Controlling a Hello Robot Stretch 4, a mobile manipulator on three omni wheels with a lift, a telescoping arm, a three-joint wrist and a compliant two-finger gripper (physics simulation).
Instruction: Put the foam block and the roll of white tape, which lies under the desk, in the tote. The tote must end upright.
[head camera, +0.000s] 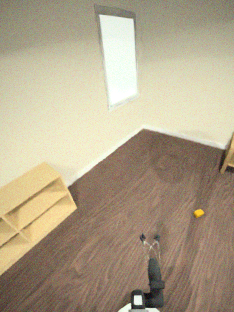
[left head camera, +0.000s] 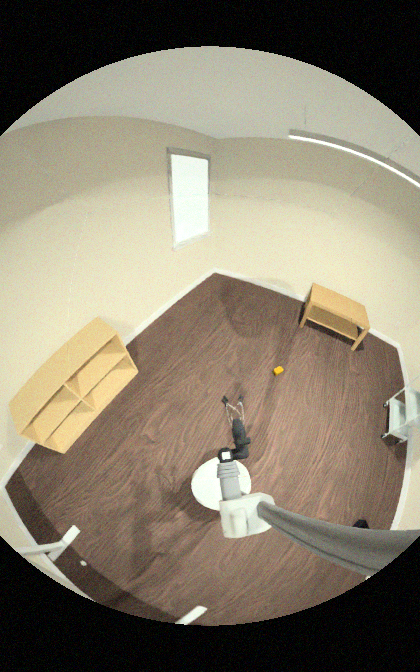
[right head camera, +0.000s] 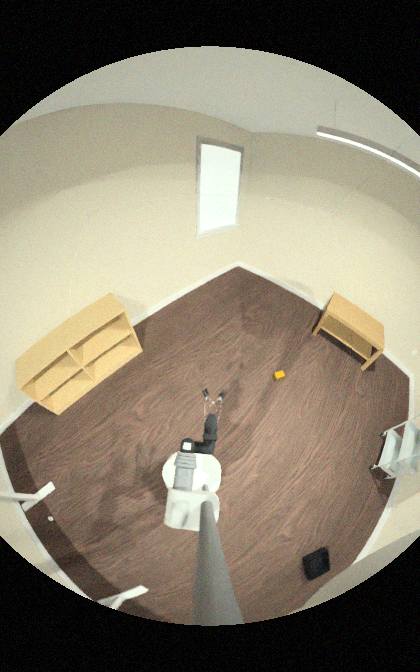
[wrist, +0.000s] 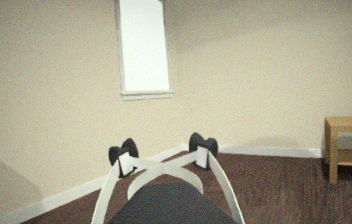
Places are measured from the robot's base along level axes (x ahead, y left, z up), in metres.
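Where they show: gripper, fingertip midpoint: (head camera: 149, 233) (wrist: 163, 148).
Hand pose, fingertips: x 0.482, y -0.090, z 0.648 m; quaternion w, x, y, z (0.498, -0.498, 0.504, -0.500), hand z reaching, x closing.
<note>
After its pixels a point has its place.
The foam block, a small yellow-orange block (head camera: 199, 213) {y -0.740, x 0.945, z 0.018 m} (left head camera: 278, 370) (right head camera: 279, 375), lies on the floor ahead and to the right of my gripper (head camera: 150, 237) {y -0.090, x 0.482, z 0.648 m} (left head camera: 233, 399) (right head camera: 214, 394) (wrist: 162, 152) {y -0.090, x 0.482, z 0.648 m}. The gripper is open, with nothing between its fingertips. The roll of white tape (left head camera: 83, 563) (right head camera: 50, 518) is a small white spot on the floor by the desk leg (left head camera: 64, 542) (right head camera: 38, 496) at the lower left. The black tote (right head camera: 316, 563) stands on the floor at the lower right; in the left head camera a bit of the tote (left head camera: 361, 523) shows behind the mast.
A wooden shelf unit (head camera: 30, 186) {y 0.965, x 0.955, z 0.583 m} (left head camera: 56, 367) (right head camera: 65, 340) stands at the left wall. A small wooden table (left head camera: 340, 303) (right head camera: 357, 317) (wrist: 333, 155) {y -1.342, x 1.578, z 0.196 m} stands at the right wall. A white cart (left head camera: 398, 420) (right head camera: 391, 450) is at the far right. A second desk foot (left head camera: 192, 614) (right head camera: 127, 595) shows at the bottom.
</note>
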